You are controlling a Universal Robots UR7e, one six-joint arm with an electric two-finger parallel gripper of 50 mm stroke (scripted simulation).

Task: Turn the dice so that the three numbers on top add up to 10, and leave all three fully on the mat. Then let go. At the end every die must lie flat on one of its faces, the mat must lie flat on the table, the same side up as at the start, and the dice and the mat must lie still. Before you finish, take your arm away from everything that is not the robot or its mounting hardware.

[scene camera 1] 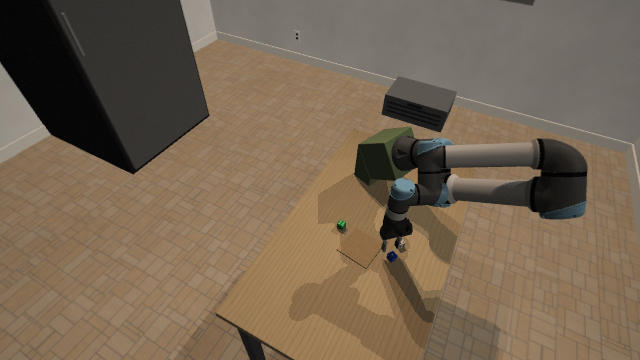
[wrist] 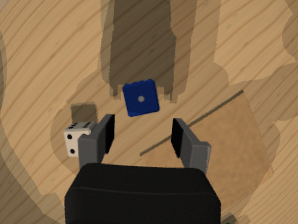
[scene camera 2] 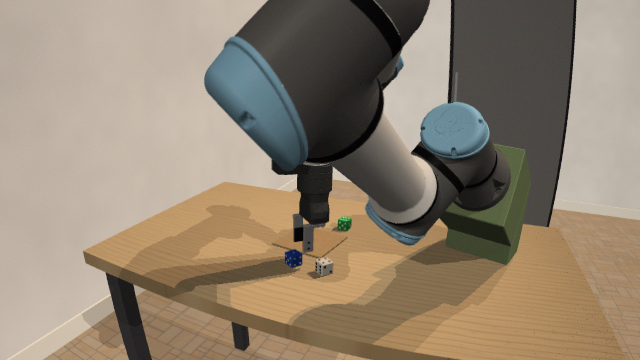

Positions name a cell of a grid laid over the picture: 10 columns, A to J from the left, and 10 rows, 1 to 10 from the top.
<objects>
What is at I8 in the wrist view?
A tan mat.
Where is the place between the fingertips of my gripper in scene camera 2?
At E7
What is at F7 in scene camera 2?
A tan mat.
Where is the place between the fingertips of my gripper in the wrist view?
E6
</objects>
